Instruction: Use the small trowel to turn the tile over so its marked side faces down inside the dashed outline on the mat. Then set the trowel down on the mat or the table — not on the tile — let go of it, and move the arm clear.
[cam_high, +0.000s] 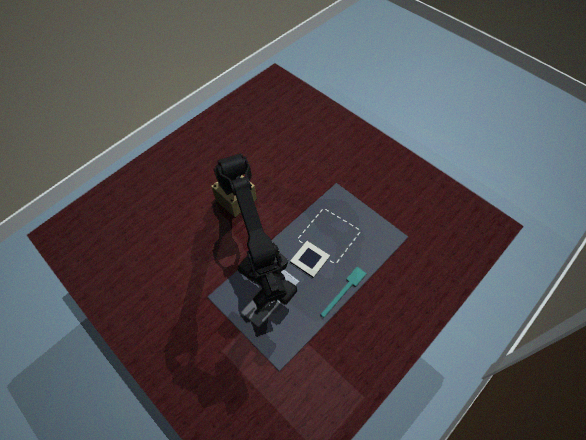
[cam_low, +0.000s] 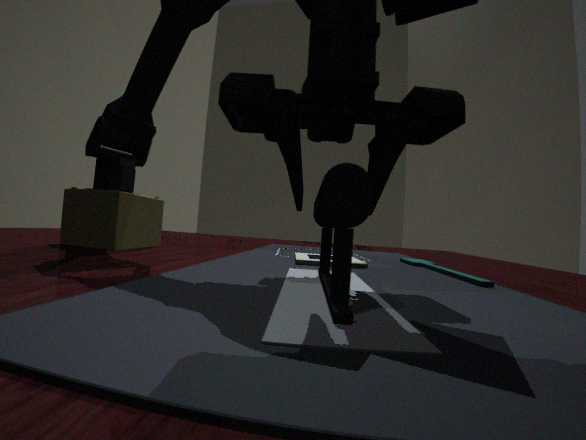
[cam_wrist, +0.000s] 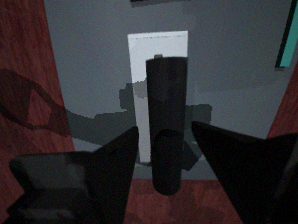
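Now: the trowel 30 mm below my gripper tip, 20 mm to the left of it and 10 mm behind it. Also, from my gripper tip: grey mat (170 mm to the left, 80 mm below, 10 mm behind); then tile (190 mm to the left, 60 mm below, 40 mm behind); then teal flat tool (220 mm to the left, 120 mm ahead, 60 mm below).
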